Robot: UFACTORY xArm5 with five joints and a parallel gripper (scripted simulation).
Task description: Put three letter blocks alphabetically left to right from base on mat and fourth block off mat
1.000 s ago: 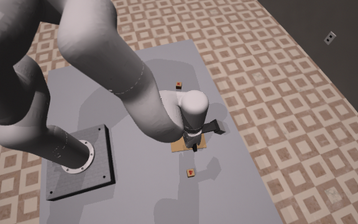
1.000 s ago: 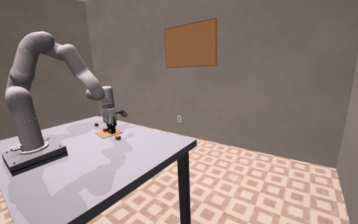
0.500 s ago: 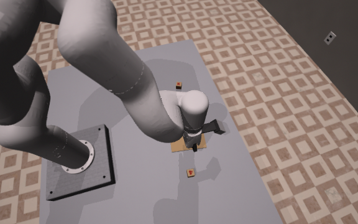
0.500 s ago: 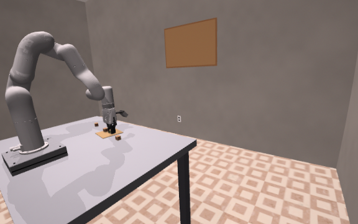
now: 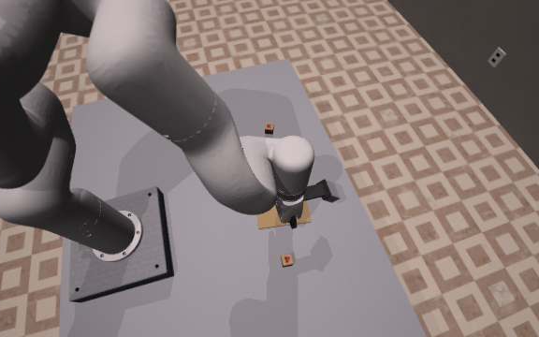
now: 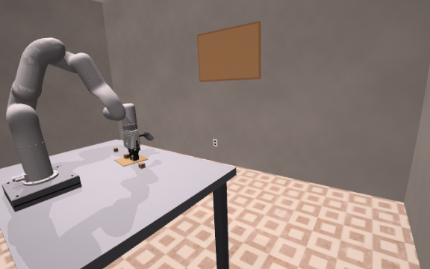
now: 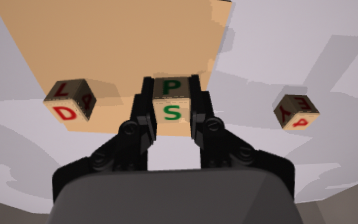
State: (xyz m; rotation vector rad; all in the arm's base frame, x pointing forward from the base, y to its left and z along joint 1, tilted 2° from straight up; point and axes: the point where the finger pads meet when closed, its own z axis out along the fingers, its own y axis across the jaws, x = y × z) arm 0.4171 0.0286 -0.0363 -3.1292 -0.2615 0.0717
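Right now the tan mat is 4 cm to the left of my hand, 3 cm below it and 1 cm behind it. From my hand the other things lie so: wooden letter block: 8 cm to the left, 1 cm below, 1 cm behind.
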